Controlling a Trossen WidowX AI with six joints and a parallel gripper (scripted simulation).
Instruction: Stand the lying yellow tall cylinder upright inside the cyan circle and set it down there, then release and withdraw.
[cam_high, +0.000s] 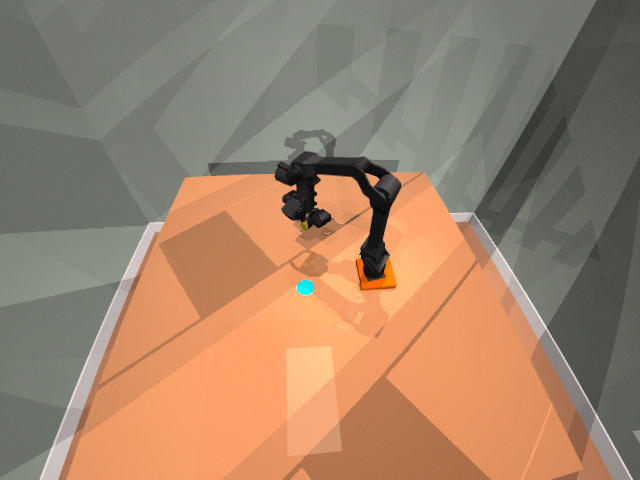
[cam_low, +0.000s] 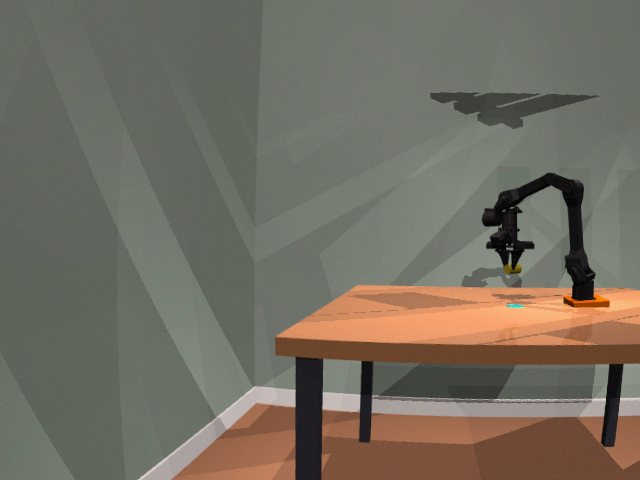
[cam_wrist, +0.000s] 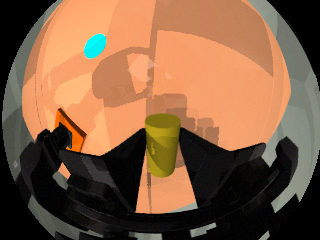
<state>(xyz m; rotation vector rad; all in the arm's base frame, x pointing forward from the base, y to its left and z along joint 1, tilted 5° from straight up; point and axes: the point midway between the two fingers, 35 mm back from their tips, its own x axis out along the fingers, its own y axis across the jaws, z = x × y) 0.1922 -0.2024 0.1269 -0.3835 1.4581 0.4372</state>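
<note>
The cyan circle is 50 mm ahead of my gripper tip, 190 mm to the left of it and 110 mm below it. Also, from my gripper tip: yellow tall cylinder 20 mm behind, 10 mm to the right.
</note>
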